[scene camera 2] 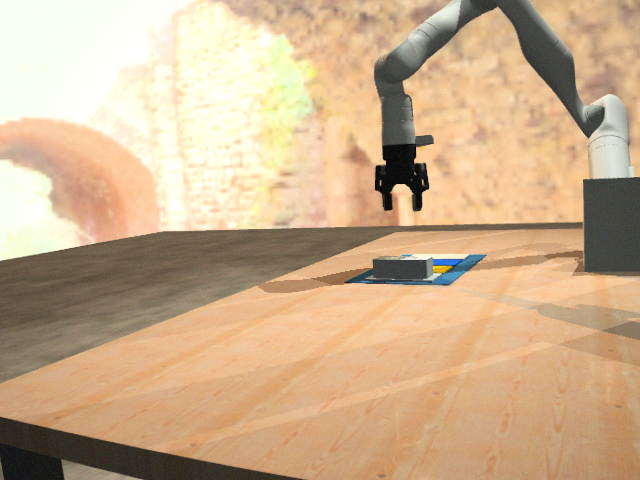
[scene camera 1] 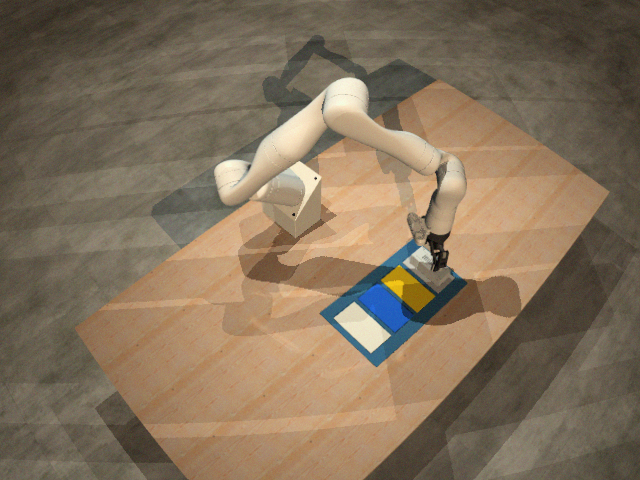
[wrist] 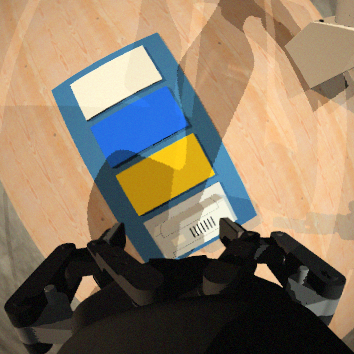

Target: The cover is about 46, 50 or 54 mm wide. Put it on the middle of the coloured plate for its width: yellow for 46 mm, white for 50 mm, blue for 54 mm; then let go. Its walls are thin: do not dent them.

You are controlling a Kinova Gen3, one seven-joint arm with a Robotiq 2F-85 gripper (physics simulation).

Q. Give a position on a cover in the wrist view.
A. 195, 225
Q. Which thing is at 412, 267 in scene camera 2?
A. A cover.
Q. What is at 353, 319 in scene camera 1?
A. A white plate.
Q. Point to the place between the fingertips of my gripper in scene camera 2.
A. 402, 210
